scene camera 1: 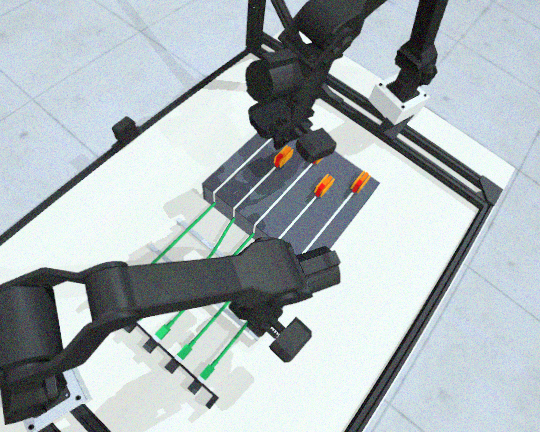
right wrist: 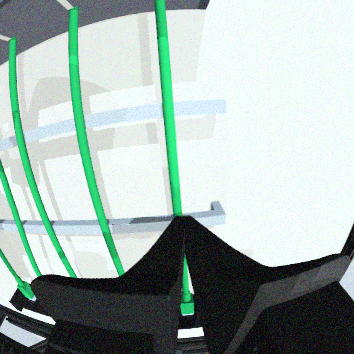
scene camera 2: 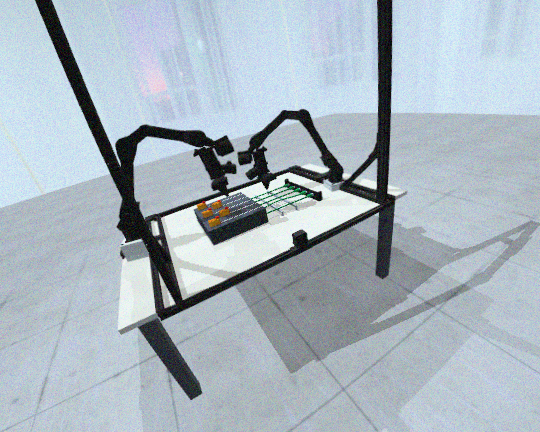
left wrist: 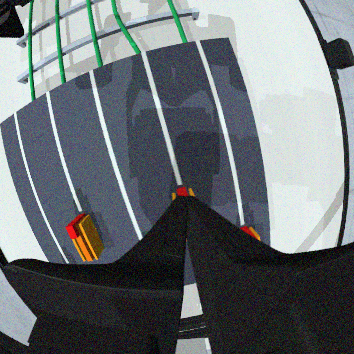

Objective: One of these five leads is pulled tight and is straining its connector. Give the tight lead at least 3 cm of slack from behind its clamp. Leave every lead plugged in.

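Frame: origin at the left arm's base, x ahead, y left, z up, level; centimetres.
Where they show: left gripper, fingertip midpoint: (scene camera 1: 277, 148) (scene camera 2: 227, 196) (left wrist: 183, 203); right gripper, fingertip midpoint: (right wrist: 182, 222) (scene camera 2: 267, 189) (left wrist: 22, 33); left arm's base, origin of the base link: (scene camera 1: 402, 90) (scene camera 2: 135, 237); right arm's base, origin of the base link: (scene camera 1: 45, 389) (scene camera 2: 335, 180).
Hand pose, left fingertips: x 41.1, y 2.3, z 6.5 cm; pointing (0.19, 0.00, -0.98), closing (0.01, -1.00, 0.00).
Things, the pixels of their top centre, and the offset from my left fingertips. "spot": a spot on its surface instead.
- black connector bar, surface spot: (scene camera 1: 212, 398) spot: dx +32.5, dy +29.8, dz -9.7 cm
- partly hidden clamp, middle of its top: (left wrist: 185, 204) dx -1.8, dy -0.6, dz -4.5 cm
Five green leads (left wrist: 60, 45) (right wrist: 167, 100) run from a dark block (scene camera 1: 345, 215) (scene camera 2: 240, 231) (left wrist: 125, 100) to a black connector bar (scene camera 1: 212, 398). White lines continue them over the block; orange clamps with red fronts (scene camera 1: 324, 186) (left wrist: 86, 239) stand on it. Which lead is tight I cannot tell. My left gripper (left wrist: 183, 203) (scene camera 2: 225, 192) is shut and empty, its tips in front of a partly hidden clamp (left wrist: 182, 191). My right gripper (right wrist: 182, 222) (scene camera 2: 266, 186) is shut and empty; its tips overlap the rightmost lead, whose green plug (right wrist: 187, 306) shows between the fingers. Contact is unclear.
Two pale rails (right wrist: 200, 107) (left wrist: 150, 18) cross under the leads between block and bar. In scene camera 1 the right arm (scene camera 1: 185, 285) covers the middle of the leads, and the left arm (scene camera 1: 300, 80) covers the block's far end. A dark frame (scene camera 2: 250, 274) edges the table.
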